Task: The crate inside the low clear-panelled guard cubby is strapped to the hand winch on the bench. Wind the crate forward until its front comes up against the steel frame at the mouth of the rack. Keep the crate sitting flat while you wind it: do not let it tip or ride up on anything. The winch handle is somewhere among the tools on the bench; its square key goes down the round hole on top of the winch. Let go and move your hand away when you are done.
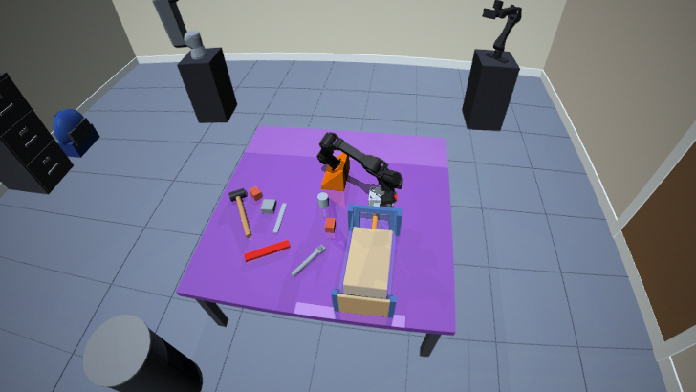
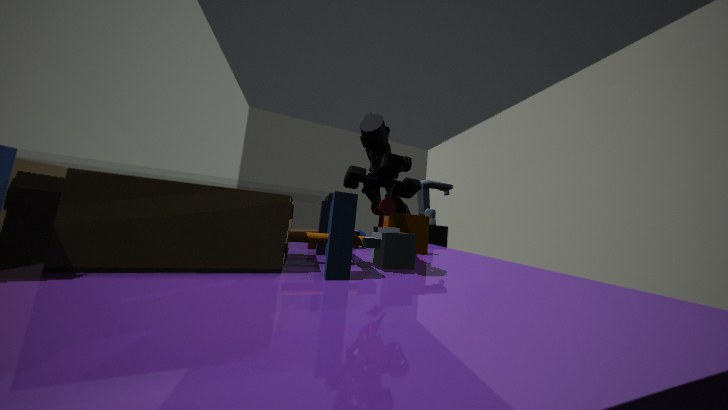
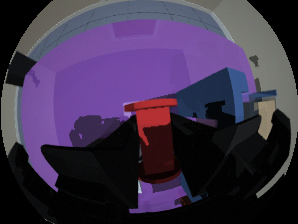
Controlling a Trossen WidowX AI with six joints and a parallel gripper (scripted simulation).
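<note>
The red knob is 2 cm to the right of my gripper tip. The rest, counted from my gripper tip: grey bar 60 cm to the right, 13 cm below, 4 cm ahead; grey winch 10 cm below, 9 cm to the right, 9 cm behind; winch handle 4 cm to the right, 3 cm below, 3 cm behind.
</note>
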